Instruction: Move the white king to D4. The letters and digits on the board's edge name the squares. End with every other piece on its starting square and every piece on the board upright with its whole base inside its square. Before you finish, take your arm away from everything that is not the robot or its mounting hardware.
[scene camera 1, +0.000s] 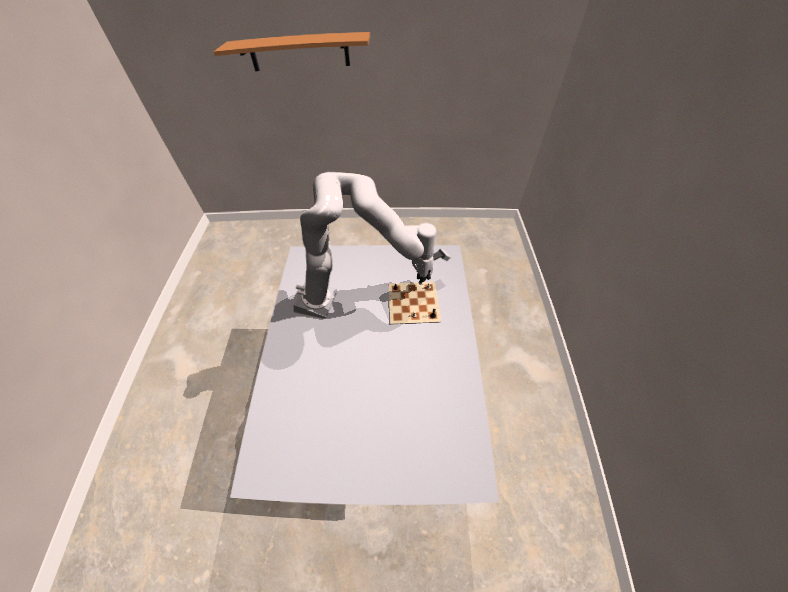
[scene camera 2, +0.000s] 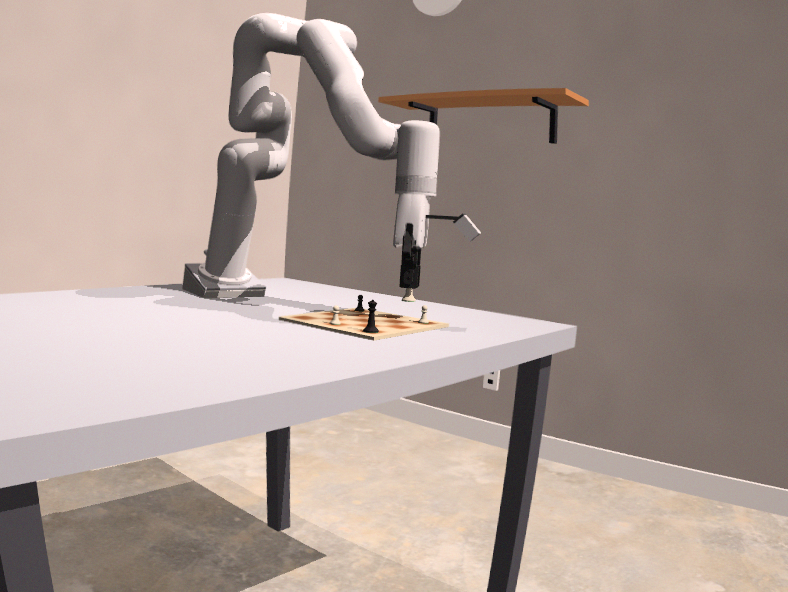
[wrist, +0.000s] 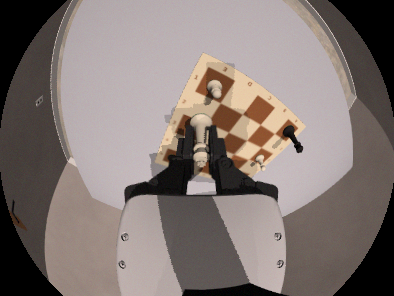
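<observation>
My gripper (wrist: 201, 136), visible. White king (wrist: 201, 122). Chessboard (scene camera 2: 353, 322), (scene camera 1: 409, 297), (wrist: 251, 120).
</observation>
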